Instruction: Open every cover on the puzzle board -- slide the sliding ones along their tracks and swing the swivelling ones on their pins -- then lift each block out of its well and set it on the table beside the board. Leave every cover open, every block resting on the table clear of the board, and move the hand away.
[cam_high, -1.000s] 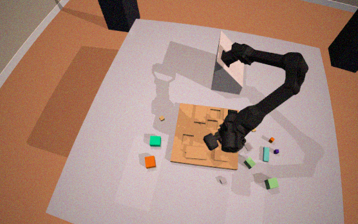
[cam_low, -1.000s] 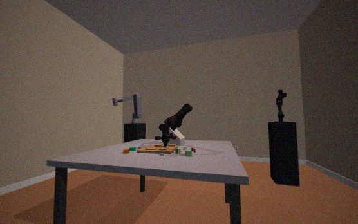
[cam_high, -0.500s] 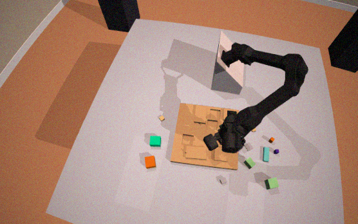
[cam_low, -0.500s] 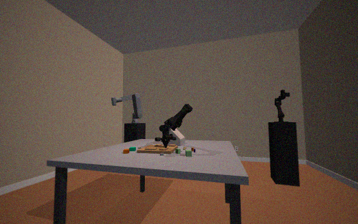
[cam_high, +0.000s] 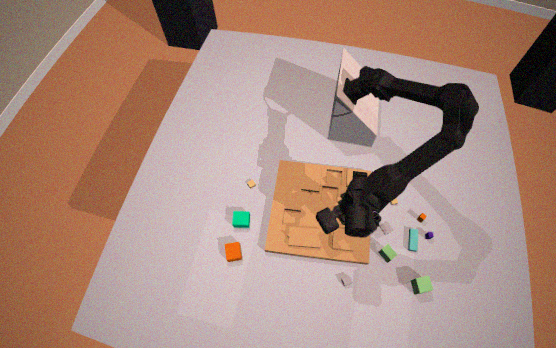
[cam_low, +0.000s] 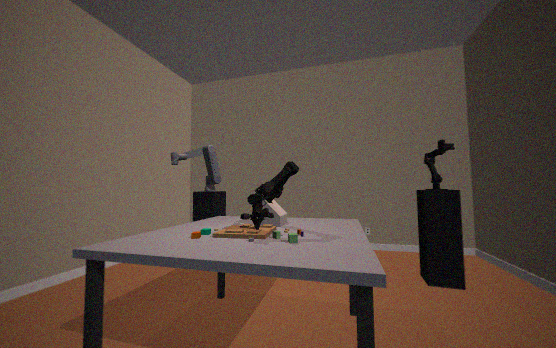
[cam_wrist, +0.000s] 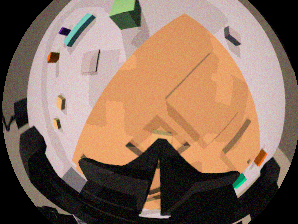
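Now: gripper tip 6 cm to the left of the tan puzzle board and 2 cm past it. The rest, counted from my gripper tip: teal bar 22 cm to the left, 1 cm below; tiny orange cube 23 cm to the left, 7 cm behind, 1 cm below; tiny purple cube 26 cm to the left, 2 cm behind, 1 cm below.
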